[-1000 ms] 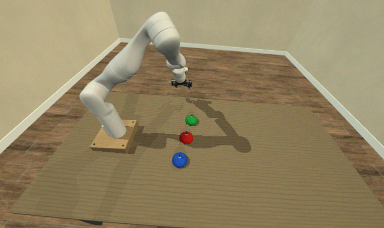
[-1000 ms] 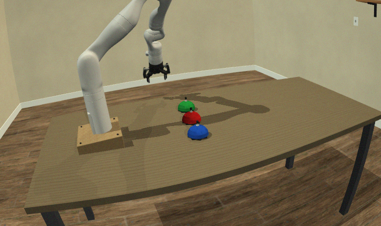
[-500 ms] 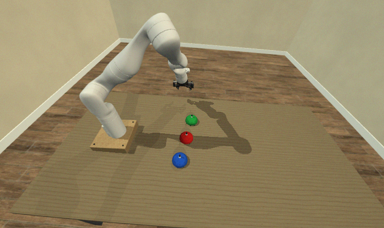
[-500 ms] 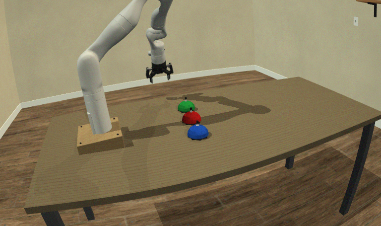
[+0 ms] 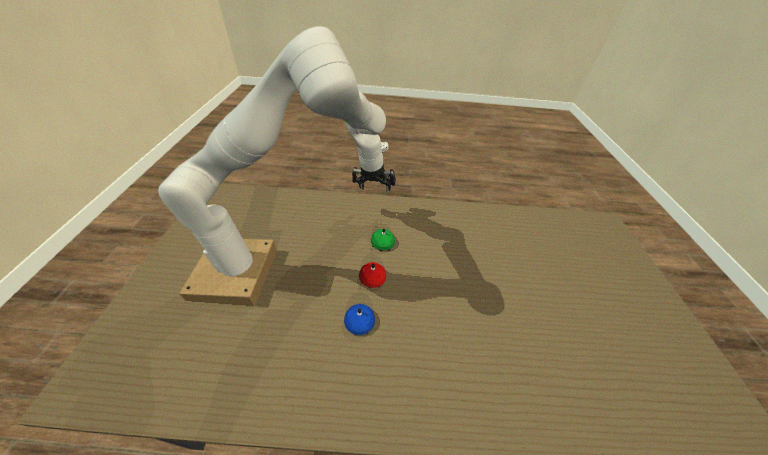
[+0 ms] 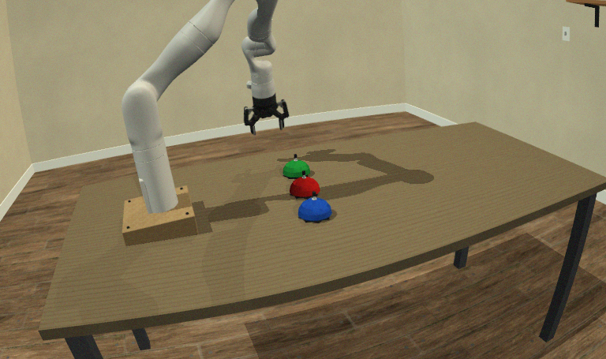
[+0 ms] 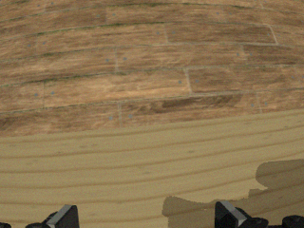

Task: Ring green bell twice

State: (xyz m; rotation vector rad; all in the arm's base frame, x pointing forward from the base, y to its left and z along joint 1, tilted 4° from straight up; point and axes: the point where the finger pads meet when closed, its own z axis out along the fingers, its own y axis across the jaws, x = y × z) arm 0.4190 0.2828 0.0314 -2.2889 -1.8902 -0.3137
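Right now the green bell is 16 cm to the right of my hand, 7 cm below it and 3 cm ahead of it. The rest, counted from my hand: red bell (30 cm to the right, 7 cm below, 1 cm behind); blue bell (44 cm to the right, 7 cm below, 5 cm behind).
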